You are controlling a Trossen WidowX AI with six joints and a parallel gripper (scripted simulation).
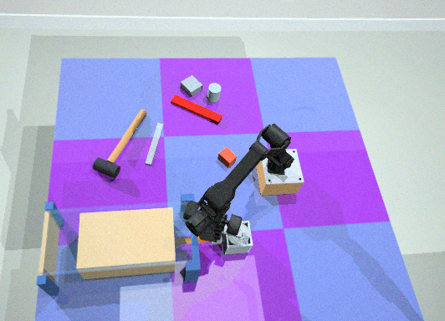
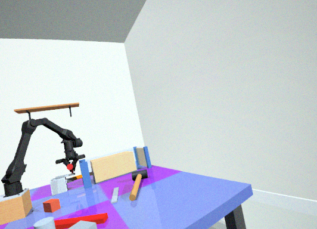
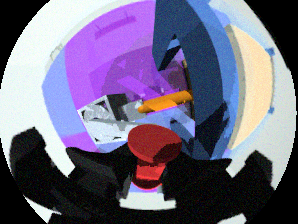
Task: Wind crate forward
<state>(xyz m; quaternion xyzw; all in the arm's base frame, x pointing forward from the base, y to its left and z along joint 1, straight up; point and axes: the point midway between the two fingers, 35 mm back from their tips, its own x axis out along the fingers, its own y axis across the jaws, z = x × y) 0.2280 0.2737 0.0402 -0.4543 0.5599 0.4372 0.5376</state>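
My gripper tip is 110 mm past the winch and 80 mm above it. Also, from my gripper tip: winch handle: 40 mm behind, 10 mm below; then grey strip: 360 mm to the right, 260 mm ahead, 110 mm below; then red knob: 20 mm above.
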